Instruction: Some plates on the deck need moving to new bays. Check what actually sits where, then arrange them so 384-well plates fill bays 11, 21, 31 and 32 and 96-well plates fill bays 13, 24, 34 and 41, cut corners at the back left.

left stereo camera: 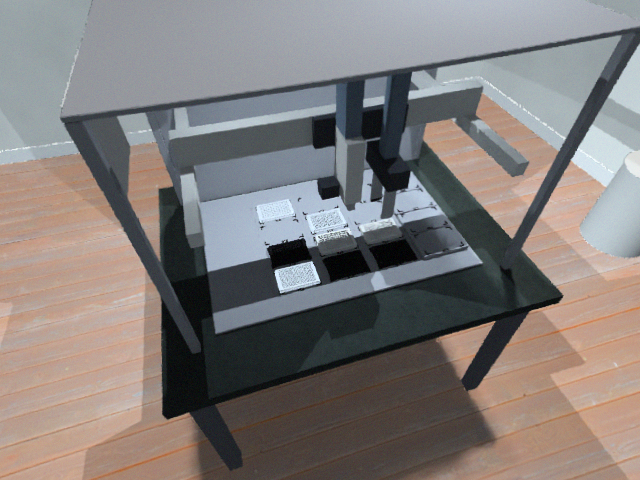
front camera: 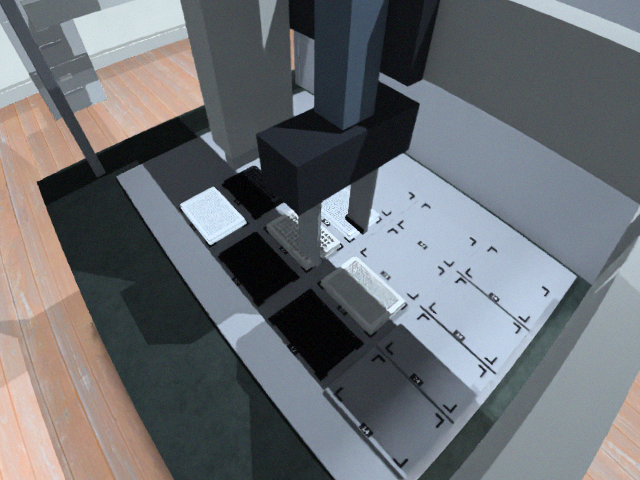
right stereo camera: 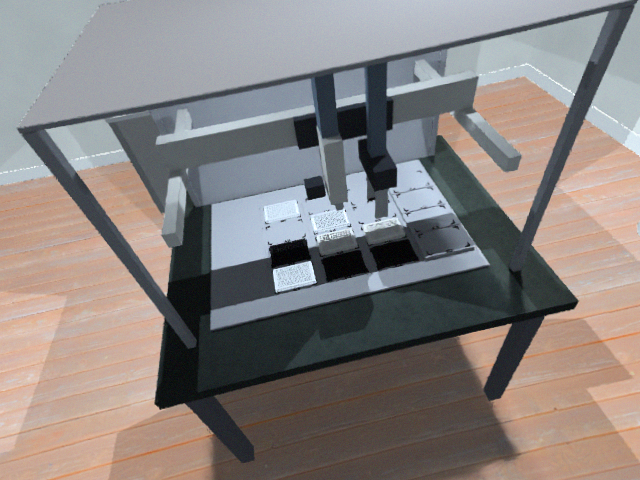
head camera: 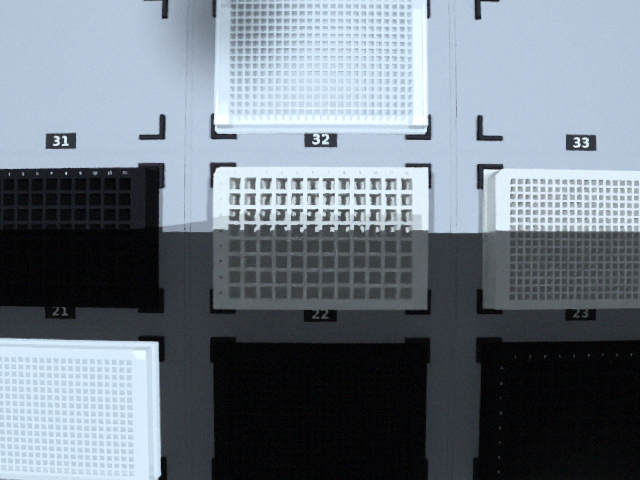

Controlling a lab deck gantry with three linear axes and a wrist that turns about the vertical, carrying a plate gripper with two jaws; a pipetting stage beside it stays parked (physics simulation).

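Where they show: gripper, fingertip midpoint: [left stereo camera: 380,208] [front camera: 334,240] [right stereo camera: 377,207]; robot's base at its link origin: [left stereo camera: 280,293] [front camera: 180,208] [right stereo camera: 276,293].
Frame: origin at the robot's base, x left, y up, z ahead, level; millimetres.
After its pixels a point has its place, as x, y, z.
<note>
My gripper [front camera: 334,245] @[105, 160, 358] [left stereo camera: 381,208] @[105, 160, 358] [right stereo camera: 375,207] @[105, 160, 358] is open and empty, its jaws above the plates. In the head view, a white 384-well plate [head camera: 320,62] @[252, 14, 228] is in bay 32, a black 96-well plate [head camera: 77,206] @[168, 14, 85] in bay 21, a white 96-well plate [head camera: 320,258] @[139, 14, 228] in bay 22, and a white 384-well plate [head camera: 573,258] @[139, 13, 378] in bay 23. A white 384-well plate [head camera: 67,413] @[45, 14, 77] is in bay 11. A black plate [head camera: 320,413] @[48, 14, 228], wells too dark to count, is in bay 12; a black 96-well plate [head camera: 563,413] @[46, 14, 373] is in bay 13. A white plate [left stereo camera: 275,210] @[357, 15, 64] [right stereo camera: 281,211] @[355, 14, 64] is in bay 41. Bays 31 and 33 show no plate.
The parked pipetting stage [front camera: 250,77] [left stereo camera: 349,170] [right stereo camera: 333,170] stands left of the gripper and hides part of the deck. Corner marks of further bays show at the right of the deck [front camera: 289,372] @[-31, 0, 418]. A dark post [left stereo camera: 568,149] @[-112, 435, 703] stands at the right front of the table.
</note>
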